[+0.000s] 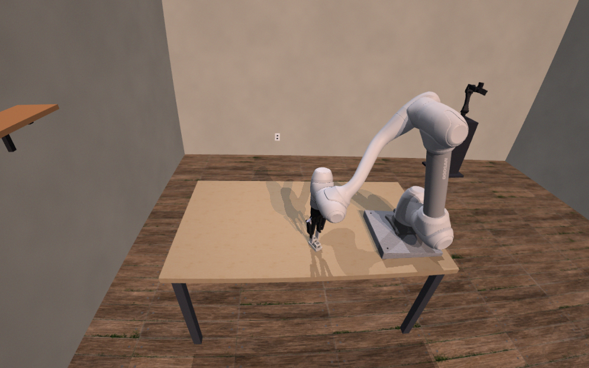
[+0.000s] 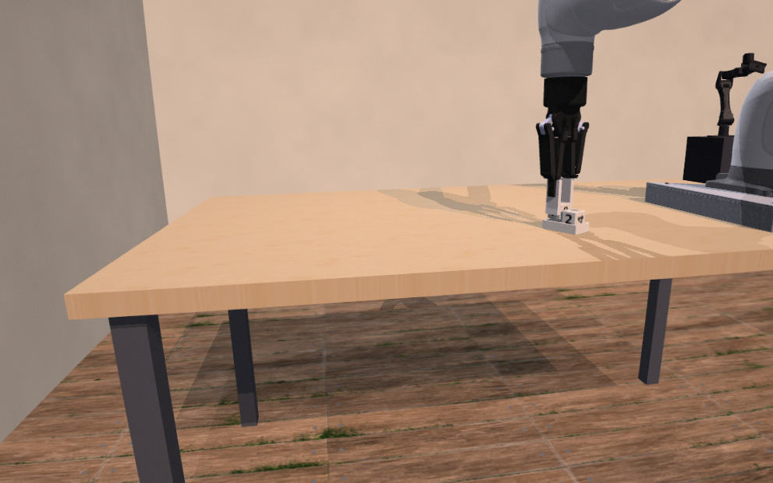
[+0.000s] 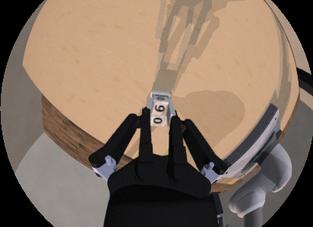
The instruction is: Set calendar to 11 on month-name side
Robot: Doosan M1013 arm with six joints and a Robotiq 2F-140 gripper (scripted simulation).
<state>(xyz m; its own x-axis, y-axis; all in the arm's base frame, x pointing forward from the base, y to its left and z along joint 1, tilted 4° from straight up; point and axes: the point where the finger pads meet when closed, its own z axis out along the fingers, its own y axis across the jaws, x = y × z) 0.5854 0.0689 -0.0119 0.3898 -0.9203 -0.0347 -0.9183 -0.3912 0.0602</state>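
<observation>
Right now my hand is 5 cm above the white tray, 1 cm to the right of it and 1 cm past it.
</observation>
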